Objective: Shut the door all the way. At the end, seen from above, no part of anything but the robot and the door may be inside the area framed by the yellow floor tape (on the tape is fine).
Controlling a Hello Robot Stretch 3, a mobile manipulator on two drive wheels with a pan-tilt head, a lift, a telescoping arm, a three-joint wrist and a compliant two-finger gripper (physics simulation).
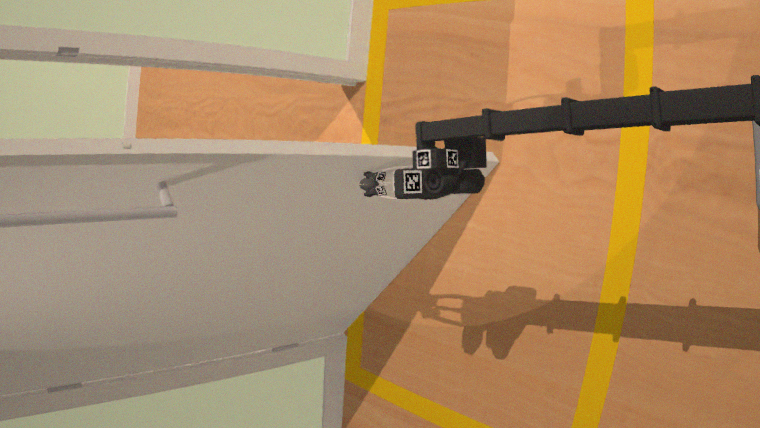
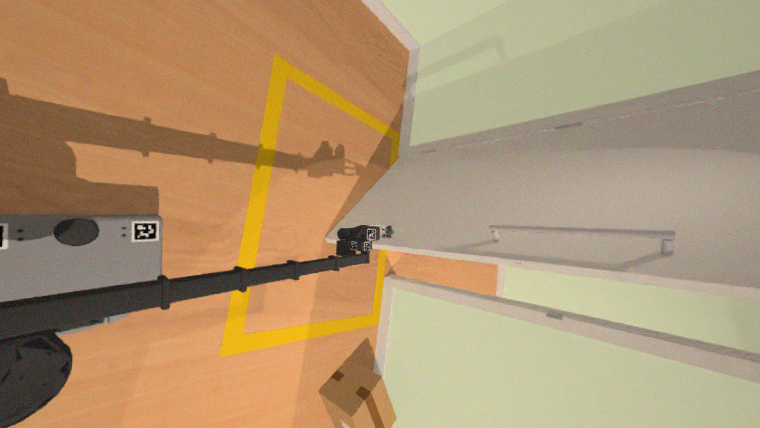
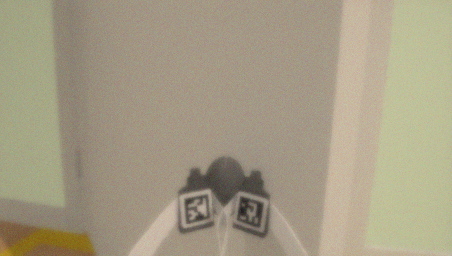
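Where they show: gripper, fingertip midpoint: (image 1: 362,184) (image 2: 392,231); robot's base, origin of the base link: (image 2: 77,230).
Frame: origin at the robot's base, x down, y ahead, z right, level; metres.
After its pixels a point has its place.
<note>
The grey door (image 1: 239,276) @[y 0.173, x -0.623, z 1.191 m] (image 2: 478,186) @[y 0.184, x -0.745, z 1.204 m] (image 3: 215,90) stands partly open, its lower free corner over the floor inside the yellow tape (image 1: 631,159) @[y -0.070, x -0.001, z 0.501 m] (image 2: 271,116) @[y 0.514, x -0.001, z 0.590 m] (image 3: 55,243). A gap with floor showing separates its free edge from the latch-side frame (image 1: 265,63) @[y -0.396, x -0.402, z 1.394 m] (image 2: 457,296) @[y -0.400, x -0.552, z 1.393 m]. A bar handle (image 1: 85,215) @[y 0.011, x -1.074, z 0.897 m] (image 2: 579,232) @[y 0.010, x -1.144, z 0.897 m] is on the door face towards my gripper. My gripper (image 1: 366,183) @[y -0.025, x -0.461, z 0.935 m] (image 2: 389,231) @[y -0.025, x -0.461, z 0.935 m] (image 3: 225,176) @[y -0.025, x -0.461, z 0.935 m] is shut and empty, in front of the door face near its free edge. Whether it touches the door cannot be told.
A brown cardboard box (image 2: 348,383) @[y -0.864, x -0.131, z 0.967 m] stands outside the tape, beside the latch-side wall. My extended arm (image 1: 606,114) @[y -0.101, x -0.567, z 0.333 m] (image 2: 212,284) @[y -0.102, x -0.570, z 0.192 m] crosses over the tape. My base (image 2: 106,260) @[y -0.079, x -0.160, z 0.052 m] stands outside the tape. The hinge-side wall (image 1: 255,393) @[y 0.625, x -0.381, z 1.577 m] (image 2: 478,101) @[y 0.737, x -0.577, z 1.595 m] borders the door.
</note>
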